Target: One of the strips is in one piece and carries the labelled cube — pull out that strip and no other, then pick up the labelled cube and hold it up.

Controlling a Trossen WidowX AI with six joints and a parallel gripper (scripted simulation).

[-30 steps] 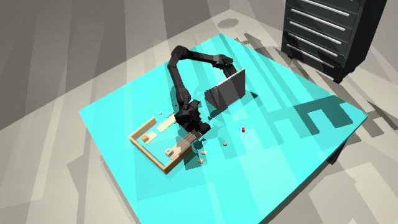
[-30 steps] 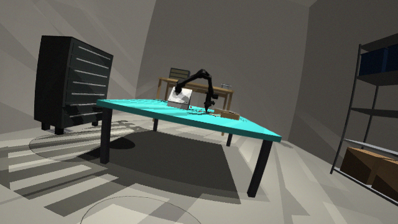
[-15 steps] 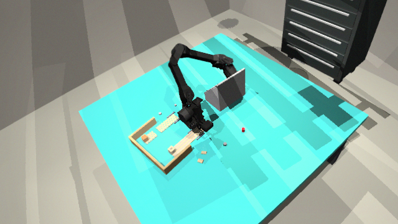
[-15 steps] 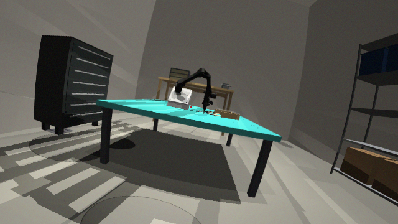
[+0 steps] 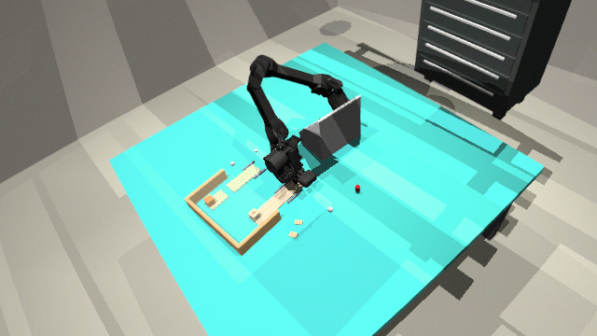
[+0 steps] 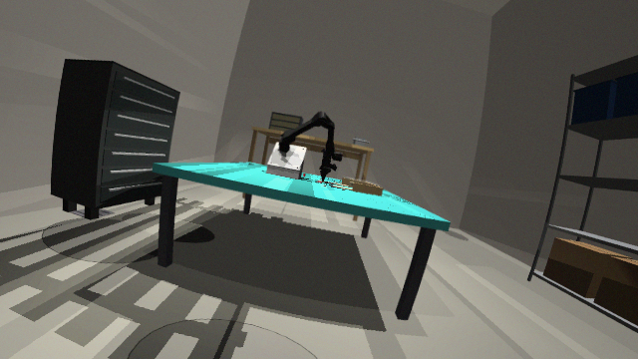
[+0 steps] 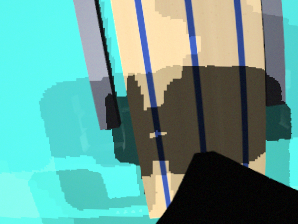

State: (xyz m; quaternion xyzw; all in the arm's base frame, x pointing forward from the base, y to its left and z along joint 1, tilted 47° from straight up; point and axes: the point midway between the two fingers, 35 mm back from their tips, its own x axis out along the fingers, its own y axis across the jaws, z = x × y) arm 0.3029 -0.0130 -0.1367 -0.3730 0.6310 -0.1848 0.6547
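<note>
My gripper tip is 9 cm short of the pale strip and 2 cm to the right of it. Also, from my gripper tip: cream cube (20 cm ahead, 4 cm to the left, 2 cm above).
</note>
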